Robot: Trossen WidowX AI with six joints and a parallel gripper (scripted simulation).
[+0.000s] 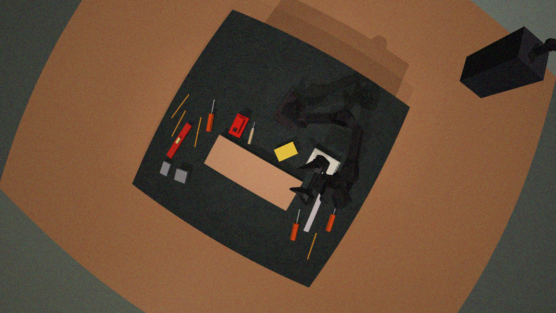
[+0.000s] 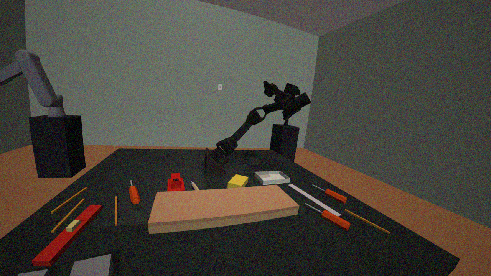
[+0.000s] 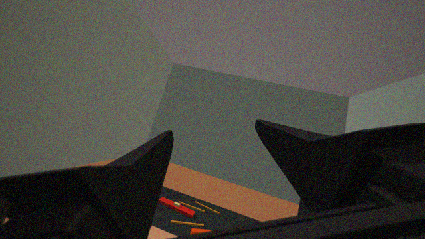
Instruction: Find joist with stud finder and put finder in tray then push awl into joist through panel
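Right now the square indicator light is 60 mm behind my gripper tip, 350 mm to the right of it and 430 mm below it. The rest, counted from my gripper tip: white tray 120 mm behind, 150 mm to the left, 480 mm below; yellow block 90 mm behind, 60 mm to the right, 470 mm below; white ruler 110 mm ahead, 240 mm to the left, 490 mm below.
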